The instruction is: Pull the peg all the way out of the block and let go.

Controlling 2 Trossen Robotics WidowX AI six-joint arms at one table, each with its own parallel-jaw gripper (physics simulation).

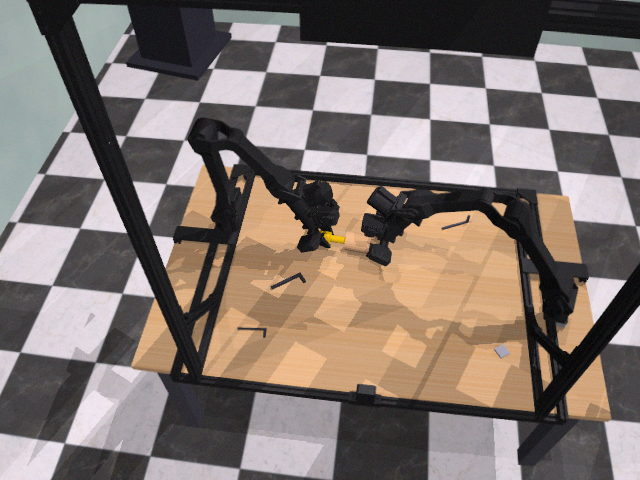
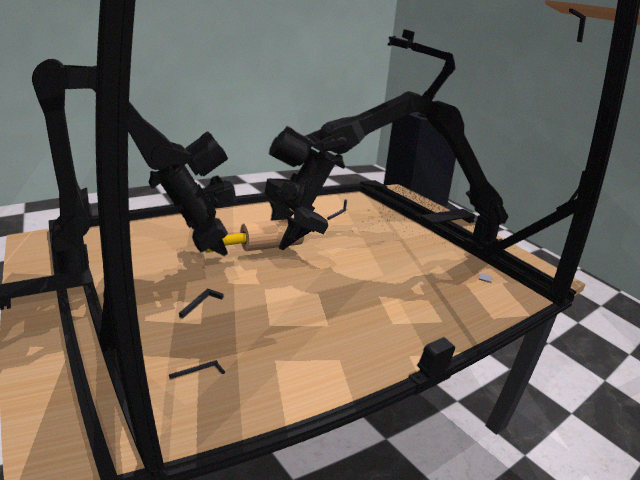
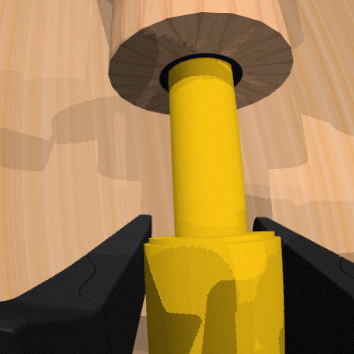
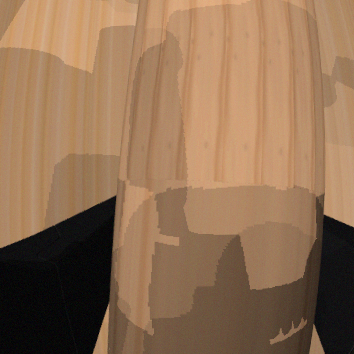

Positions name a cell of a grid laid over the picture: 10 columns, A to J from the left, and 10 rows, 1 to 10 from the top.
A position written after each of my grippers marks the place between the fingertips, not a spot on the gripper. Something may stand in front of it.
my left gripper: image 1 F6; image 2 D6; image 3 F7; not seen in image 4 (out of frame)
my right gripper: image 1 F6; image 2 E6; image 4 F6; not seen in image 3 (out of frame)
